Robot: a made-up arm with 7 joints. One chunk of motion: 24 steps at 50 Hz.
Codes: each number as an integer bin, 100 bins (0 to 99) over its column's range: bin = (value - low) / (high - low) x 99, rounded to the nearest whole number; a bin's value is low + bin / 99 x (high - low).
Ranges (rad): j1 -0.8..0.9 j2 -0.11..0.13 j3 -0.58..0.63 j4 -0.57..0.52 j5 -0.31..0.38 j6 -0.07..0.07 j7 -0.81..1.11
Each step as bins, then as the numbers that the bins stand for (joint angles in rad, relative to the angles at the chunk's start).
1 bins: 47 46 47 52 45 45 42
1 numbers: 0.0071 0.0015 -0.0056 0.0025 0.0036 -0.0064 0.0045
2 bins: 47 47 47 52 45 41 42
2 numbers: 0.0071 0.0039 -0.0056 0.0025 0.0036 -0.0120 0.0045
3 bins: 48 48 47 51 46 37 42
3 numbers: 0.0242 0.0064 -0.0056 -0.0085 0.0106 -0.0177 0.0045
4 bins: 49 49 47 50 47 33 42
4 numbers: 0.0414 0.0088 -0.0056 -0.0195 0.0176 -0.0233 0.0045
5 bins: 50 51 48 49 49 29 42
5 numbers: 0.0586 0.0136 0.0067 -0.0305 0.0315 -0.0290 0.0045
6 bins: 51 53 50 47 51 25 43
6 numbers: 0.0758 0.0185 0.0311 -0.0525 0.0455 -0.0346 0.0239
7 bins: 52 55 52 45 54 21 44
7 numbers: 0.0929 0.0233 0.0556 -0.0745 0.0664 -0.0403 0.0433
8 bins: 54 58 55 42 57 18 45
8 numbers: 0.1273 0.0306 0.0922 -0.1076 0.0873 -0.0445 0.0627
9 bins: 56 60 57 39 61 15 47
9 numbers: 0.1616 0.0355 0.1167 -0.1406 0.1152 -0.0488 0.1015
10 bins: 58 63 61 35 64 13 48
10 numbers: 0.1960 0.0427 0.1656 -0.1846 0.1361 -0.0516 0.1209
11 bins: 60 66 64 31 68 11 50
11 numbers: 0.2303 0.0500 0.2022 -0.2287 0.1639 -0.0544 0.1597
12 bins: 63 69 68 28 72 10 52
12 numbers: 0.2818 0.0573 0.2511 -0.2617 0.1918 -0.0559 0.1985
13 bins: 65 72 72 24 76 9 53
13 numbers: 0.3162 0.0645 0.3000 -0.3058 0.2197 -0.0573 0.2179
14 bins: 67 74 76 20 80 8 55
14 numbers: 0.3505 0.0694 0.3489 -0.3498 0.2476 -0.0587 0.2567
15 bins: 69 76 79 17 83 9 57
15 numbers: 0.3848 0.0742 0.3856 -0.3828 0.2685 -0.0573 0.2955
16 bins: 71 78 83 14 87 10 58
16 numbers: 0.4192 0.0791 0.4344 -0.4159 0.2964 -0.0559 0.3148
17 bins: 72 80 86 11 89 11 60
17 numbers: 0.4364 0.0839 0.4711 -0.4489 0.3103 -0.0544 0.3536
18 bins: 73 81 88 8 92 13 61
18 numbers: 0.4535 0.0864 0.4956 -0.4819 0.3312 -0.0516 0.3730
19 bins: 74 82 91 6 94 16 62
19 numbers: 0.4707 0.0888 0.5322 -0.5039 0.3452 -0.0474 0.3924
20 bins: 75 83 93 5 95 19 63
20 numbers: 0.4879 0.0912 0.5567 -0.5149 0.3521 -0.0431 0.4118
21 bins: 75 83 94 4 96 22 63
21 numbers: 0.4879 0.0912 0.5689 -0.5260 0.3591 -0.0389 0.4118
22 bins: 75 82 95 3 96 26 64
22 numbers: 0.4879 0.0888 0.5811 -0.5370 0.3591 -0.0332 0.4312
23 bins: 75 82 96 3 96 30 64
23 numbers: 0.4879 0.0888 0.5933 -0.5370 0.3591 -0.0276 0.4312
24 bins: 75 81 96 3 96 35 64
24 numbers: 0.4879 0.0864 0.5933 -0.5370 0.3591 -0.0205 0.4312
